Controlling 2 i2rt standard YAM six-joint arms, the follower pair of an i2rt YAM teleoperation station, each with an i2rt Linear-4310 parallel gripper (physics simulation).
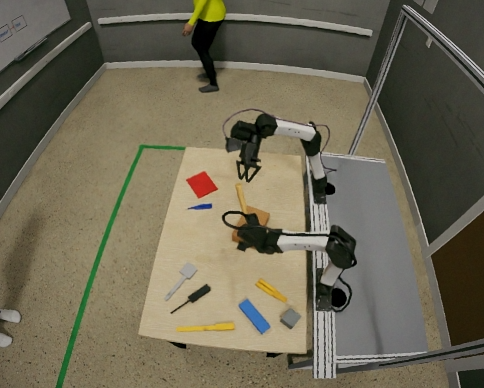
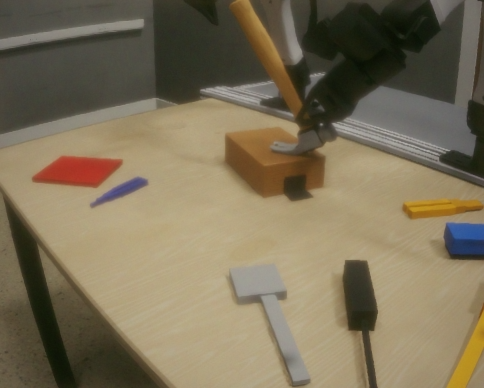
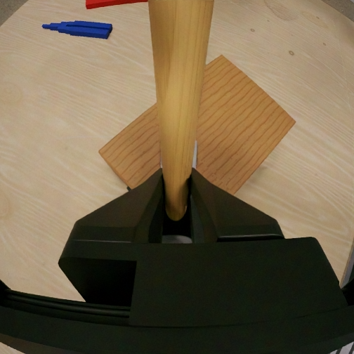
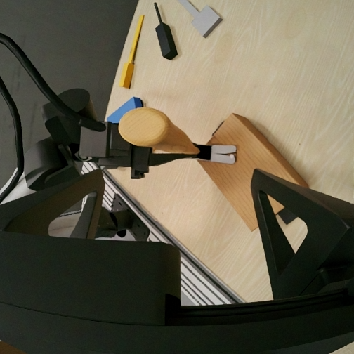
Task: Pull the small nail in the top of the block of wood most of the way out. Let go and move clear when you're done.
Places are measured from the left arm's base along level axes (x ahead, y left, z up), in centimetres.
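Where they show: left gripper, fingertip midpoint: [image 2: 298, 121]; right gripper, fingertip midpoint: [image 1: 243, 180] [image 2: 234, 7]; left arm's base, link origin: [image 1: 323, 289]; right arm's base, link origin: [image 1: 318, 189].
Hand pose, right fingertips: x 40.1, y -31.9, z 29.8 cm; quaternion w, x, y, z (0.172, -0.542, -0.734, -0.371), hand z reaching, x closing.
Each offset is from my right fingertips to the centre of the thing. "*": to the spot under its first point.
The hammer's wooden handle {* dx +0.1, dy +6.6, dz -2.5 cm} [image 1: 241, 197] [image 2: 267, 57] [image 3: 180, 90] [image 4: 145, 127] leans up from its grey claw head {dx -5.4, dy +13.1, dz -21.4 cm} [image 2: 300, 145] [image 4: 220, 154]. The claw lies low on the top of the wood block {dx -4.8, dy +4.7, dz -27.4 cm} [image 1: 260, 216] [image 2: 260, 150] [image 3: 240, 120] [image 4: 245, 170], near one end. The small nail cannot be made out clearly; the claw's slot is around its area. My left gripper [image 2: 301, 119] [image 3: 176, 176] is shut on the hammer handle just above the head. My right gripper [image 1: 248, 179] [image 4: 177, 176] is open and empty, above the table beyond the handle's end.
A black bracket {* dx -2.3, dy +13.7, dz -29.3 cm} [image 2: 296, 187] sits at the block's end. A red square {* dx +23.3, dy -18.6, dz -29.3 cm} [image 1: 202, 184] [image 2: 77, 171] and blue pen-like tool {dx +21.8, dy -4.4, dz -29.8 cm} [image 1: 201, 206] [image 2: 120, 191] lie left. A grey spatula {dx +23.3, dy +36.1, dz -29.6 cm} [image 1: 187, 271], black screwdriver {dx +16.8, dy +43.5, dz -28.8 cm} [image 1: 199, 294], yellow tools {dx -17.2, dy +34.6, dz -29.6 cm} [image 1: 271, 290], blue block {dx -10.7, dy +46.8, dz -28.5 cm} [image 1: 254, 316] and grey cube {dx -25.5, dy +46.6, dz -27.4 cm} [image 1: 290, 318] lie nearer.
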